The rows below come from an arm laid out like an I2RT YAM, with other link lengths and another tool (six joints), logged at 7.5 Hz.
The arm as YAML. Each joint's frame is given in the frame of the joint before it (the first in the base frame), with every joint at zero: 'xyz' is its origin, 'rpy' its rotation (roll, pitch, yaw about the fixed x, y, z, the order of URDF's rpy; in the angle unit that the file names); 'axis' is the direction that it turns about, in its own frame. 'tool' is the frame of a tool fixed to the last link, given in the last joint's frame.
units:
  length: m
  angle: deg
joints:
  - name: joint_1
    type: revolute
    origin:
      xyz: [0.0, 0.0, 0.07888]
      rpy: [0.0, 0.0, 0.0]
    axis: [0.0, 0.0, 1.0]
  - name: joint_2
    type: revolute
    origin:
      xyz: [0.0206, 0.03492, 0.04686]
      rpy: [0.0, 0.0, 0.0]
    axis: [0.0, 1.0, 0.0]
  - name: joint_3
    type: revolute
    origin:
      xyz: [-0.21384, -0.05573, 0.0]
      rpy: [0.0, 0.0, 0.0]
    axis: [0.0, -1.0, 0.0]
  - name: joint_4
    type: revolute
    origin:
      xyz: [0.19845, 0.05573, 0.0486]
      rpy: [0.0, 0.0, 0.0]
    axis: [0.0, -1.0, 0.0]
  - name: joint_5
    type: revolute
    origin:
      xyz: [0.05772, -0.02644, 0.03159]
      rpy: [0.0, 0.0, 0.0]
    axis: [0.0, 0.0, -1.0]
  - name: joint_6
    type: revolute
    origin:
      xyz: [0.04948, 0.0, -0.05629]
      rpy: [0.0, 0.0, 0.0]
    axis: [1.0, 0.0, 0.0]
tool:
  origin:
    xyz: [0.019, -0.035, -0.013]
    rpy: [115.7, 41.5, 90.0]
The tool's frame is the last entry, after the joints.
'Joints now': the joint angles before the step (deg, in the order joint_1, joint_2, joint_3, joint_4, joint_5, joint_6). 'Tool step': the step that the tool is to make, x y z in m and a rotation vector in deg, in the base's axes. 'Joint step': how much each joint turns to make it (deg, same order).
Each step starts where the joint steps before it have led.
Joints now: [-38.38 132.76 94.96 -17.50 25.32 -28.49]
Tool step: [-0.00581 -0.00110 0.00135 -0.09 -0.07 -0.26]
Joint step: [-0.68 -1.17 -1.71 0.82 -0.22 -0.40]
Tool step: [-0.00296 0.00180 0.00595 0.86 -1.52 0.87]
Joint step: [-0.31 -2.22 -1.67 0.09 -2.01 -0.03]
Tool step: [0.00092 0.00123 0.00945 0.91 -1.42 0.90]
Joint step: [0.00 -1.63 0.48 -1.68 -1.83 0.22]
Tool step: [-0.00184 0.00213 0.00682 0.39 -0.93 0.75]
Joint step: [-0.09 -1.89 -0.96 -0.40 -1.22 -0.16]
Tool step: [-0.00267 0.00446 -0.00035 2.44 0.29 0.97]
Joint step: [0.00 -0.97 -0.74 -2.08 -1.95 0.21]
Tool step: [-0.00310 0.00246 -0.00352 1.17 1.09 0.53]
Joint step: [-0.09 -0.25 -1.03 -0.68 -0.52 -0.42]
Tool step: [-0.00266 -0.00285 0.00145 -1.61 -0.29 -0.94]
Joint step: [-0.43 -0.36 -0.78 1.72 1.16 -0.17]
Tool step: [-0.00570 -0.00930 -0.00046 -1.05 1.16 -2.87]
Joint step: [-1.33 1.45 1.83 -0.72 2.15 0.42]
